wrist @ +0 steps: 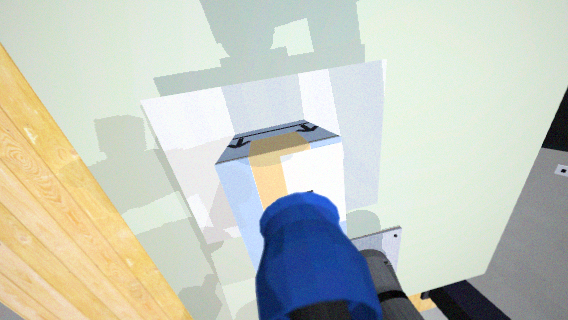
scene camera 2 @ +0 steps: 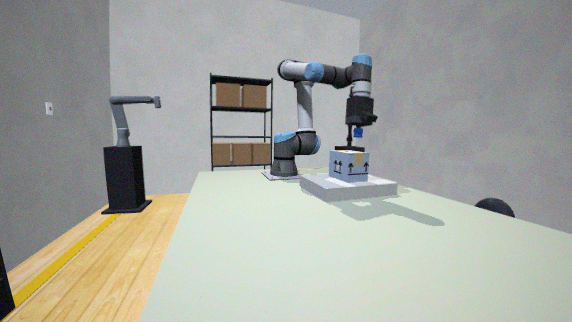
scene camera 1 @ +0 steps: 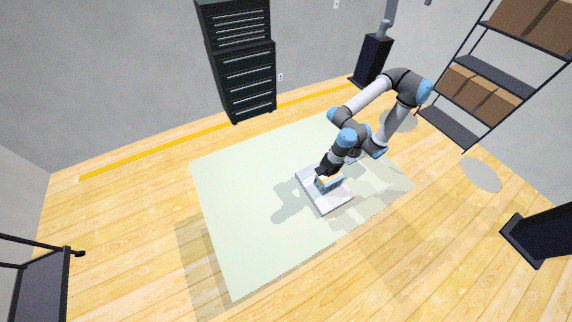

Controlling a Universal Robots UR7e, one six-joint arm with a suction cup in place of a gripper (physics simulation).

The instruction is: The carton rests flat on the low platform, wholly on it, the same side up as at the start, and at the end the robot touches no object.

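Places are measured from the arm's base along level axes (x right, y ahead, z up), in centimetres.
Pixels of known places: hand, its tool point: (wrist: pixel 300 225) (scene camera 2: pixel 357 136); arm's base, origin of its link: (scene camera 2: pixel 283 173) (scene camera 1: pixel 351 149).
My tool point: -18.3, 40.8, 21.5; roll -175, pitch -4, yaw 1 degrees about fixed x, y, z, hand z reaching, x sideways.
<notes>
Ahead of a thing's pixels: the offset from my tool point to its top centre, as dx, dy, dz. Level surfaces: height alone.
A light-blue carton @(+0.4, -5.3, -6.1) (scene camera 1: pixel 327 185) (scene camera 2: pixel 349 169) (wrist: pixel 310 172) with tan tape and black up-arrows stands upright and flat on the low grey platform @(+1.5, -4.3, -17.4) (scene camera 1: pixel 327 205) (scene camera 2: pixel 320 188) (wrist: pixel 360 175). Platform surface shows around the carton's visible sides. The arrows on its side point up in the scene camera 2 view. My gripper, a blue suction cup (scene camera 2: pixel 358 133) (wrist: pixel 300 212), is open and hangs above the carton, with a gap between cup and carton top. In the scene camera 1 view the wrist hides the cup and part of the carton's top.
The platform lies on a pale green table top @(dz -22.2) (scene camera 1: pixel 235 200) (scene camera 2: pixel 225 250). My arm's base (scene camera 2: pixel 284 167) stands behind the platform. A black drawer cabinet (scene camera 1: pixel 247 75), a shelf rack with brown boxes and a second arm on a black pedestal (scene camera 1: pixel 372 57) (scene camera 2: pixel 124 177) stand farther off.
</notes>
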